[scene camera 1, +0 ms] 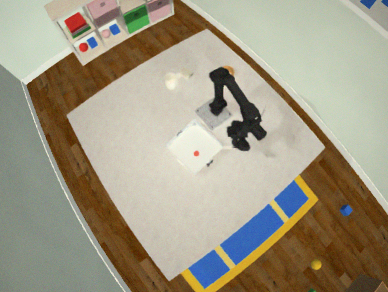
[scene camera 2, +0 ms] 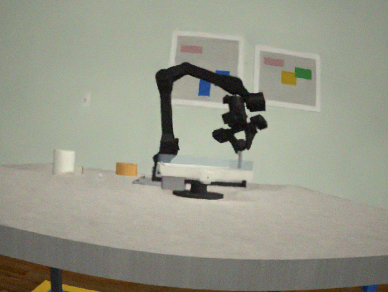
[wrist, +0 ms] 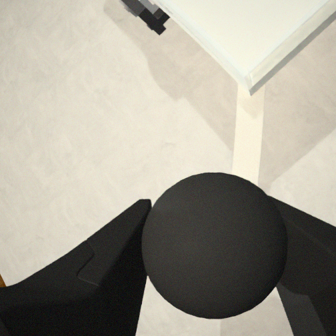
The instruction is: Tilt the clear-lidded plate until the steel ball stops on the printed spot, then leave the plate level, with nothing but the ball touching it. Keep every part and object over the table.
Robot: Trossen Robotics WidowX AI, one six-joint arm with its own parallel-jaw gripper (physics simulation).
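The square clear-lidded white plate [scene camera 1: 187, 142] [scene camera 2: 192, 171] [wrist: 260, 35] sits on a black round-footed stand [scene camera 2: 198, 194]. It looks near level in scene camera 2; a slight tilt cannot be ruled out. The red printed spot [scene camera 1: 196, 153] shows off the plate's centre. I cannot make out the steel ball surely. A pale arm [scene camera 1: 228, 147] [wrist: 248, 135] runs out from one plate corner, and a thin post [scene camera 2: 240, 160] rises to a black round knob [scene camera 2: 241, 145] [wrist: 215, 275]. My gripper [scene camera 1: 239, 144] [scene camera 2: 242, 142] [wrist: 204, 208] is shut on that knob, beside and above the plate corner.
The robot's grey base plate [scene camera 1: 204, 113] is close behind the plate. A white cup [scene camera 1: 171, 81] [scene camera 2: 64, 162] and an orange cylinder [scene camera 1: 229, 70] [scene camera 2: 126, 169] stand farther off on the table. A grey block [scene camera 2: 173, 183] hangs under the plate. A black bracket [scene camera 1: 209, 163] juts from its side.
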